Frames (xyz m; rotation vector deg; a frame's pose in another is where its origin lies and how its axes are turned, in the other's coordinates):
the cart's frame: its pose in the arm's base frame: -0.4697 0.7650 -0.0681 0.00 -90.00 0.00
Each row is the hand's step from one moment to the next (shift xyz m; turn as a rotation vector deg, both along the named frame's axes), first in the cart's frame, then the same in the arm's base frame.
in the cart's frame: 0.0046 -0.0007 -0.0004 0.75 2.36 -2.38
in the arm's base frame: 0.0004 -0.0007 0.0046 2.38 2.36 0.75
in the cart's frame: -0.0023 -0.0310 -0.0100 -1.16 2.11 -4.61
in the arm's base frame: 0.0100 -0.0310 -0.0023 4.61 2.11 -1.16
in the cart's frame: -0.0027 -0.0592 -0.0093 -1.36 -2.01 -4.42
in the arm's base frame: 0.0093 -0.0592 -0.0027 4.42 -2.01 -1.36
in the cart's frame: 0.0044 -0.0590 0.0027 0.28 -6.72 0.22
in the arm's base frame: -0.0027 -0.0590 0.0044 -0.22 -6.72 0.28
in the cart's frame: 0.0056 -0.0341 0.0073 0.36 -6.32 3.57
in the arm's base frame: -0.0073 -0.0341 0.0056 -3.57 -6.32 0.36
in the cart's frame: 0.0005 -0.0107 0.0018 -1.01 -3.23 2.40
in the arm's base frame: -0.0018 -0.0107 0.0005 -2.40 -3.23 -1.01
